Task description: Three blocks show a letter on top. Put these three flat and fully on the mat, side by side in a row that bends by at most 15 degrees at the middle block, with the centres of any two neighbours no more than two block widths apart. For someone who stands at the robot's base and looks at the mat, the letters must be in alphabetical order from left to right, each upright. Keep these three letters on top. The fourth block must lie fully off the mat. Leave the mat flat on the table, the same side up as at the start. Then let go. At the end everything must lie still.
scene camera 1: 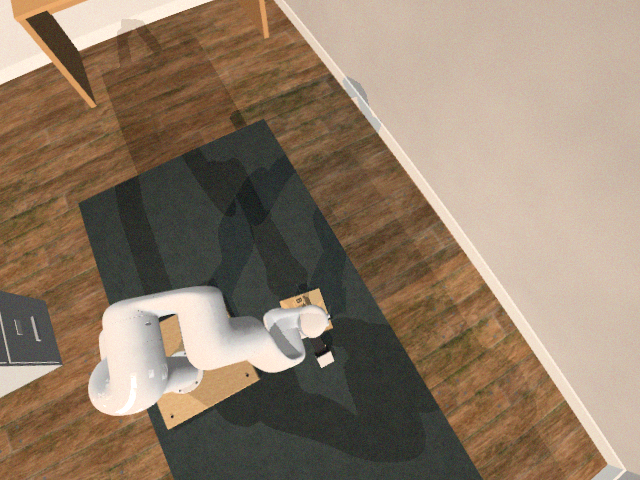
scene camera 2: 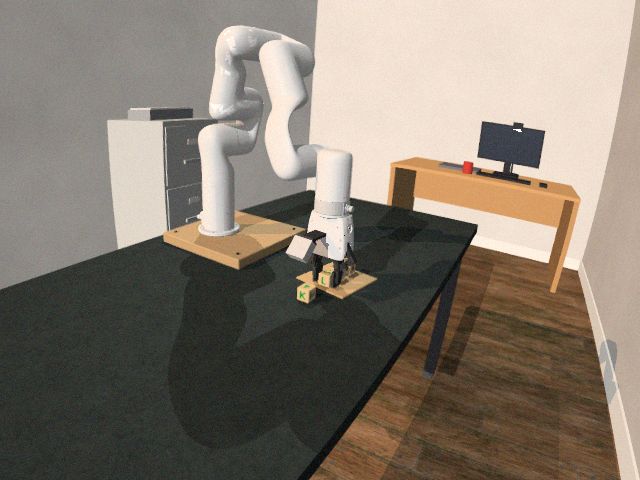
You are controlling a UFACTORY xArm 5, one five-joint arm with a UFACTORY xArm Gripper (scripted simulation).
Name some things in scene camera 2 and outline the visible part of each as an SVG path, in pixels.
The gripper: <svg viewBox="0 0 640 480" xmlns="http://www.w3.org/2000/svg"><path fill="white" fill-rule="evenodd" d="M312 210L307 233L304 235L295 234L286 254L290 258L307 263L310 259L310 263L313 265L312 281L314 282L318 280L319 273L323 271L322 256L333 259L334 271L331 274L331 288L335 288L341 283L342 270L357 263L353 253L353 218L349 213L341 216L329 216Z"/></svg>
A tan mat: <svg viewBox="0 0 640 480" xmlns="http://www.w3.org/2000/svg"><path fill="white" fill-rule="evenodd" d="M377 280L377 278L355 270L349 275L345 274L345 278L335 288L327 288L319 285L318 281L312 281L312 271L297 277L297 279L341 299ZM333 262L324 265L323 270L329 270L329 267L333 265Z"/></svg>
